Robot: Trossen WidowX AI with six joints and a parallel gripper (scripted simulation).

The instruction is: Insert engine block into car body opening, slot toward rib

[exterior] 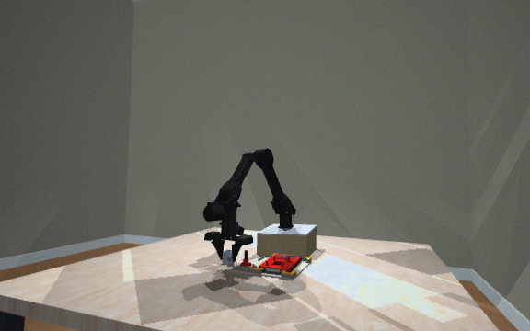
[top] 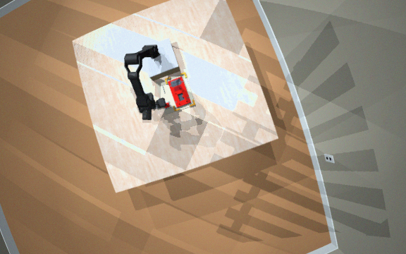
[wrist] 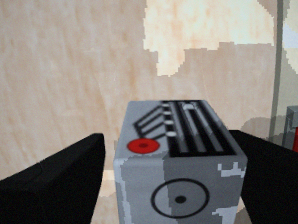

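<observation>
Right now my gripper tip is 2 cm short of the black upright pin, 8 cm to the right of it and 2 cm below it. From my gripper tip the other things lie so: grey engine block (1 cm to the left, 1 cm above).
</observation>
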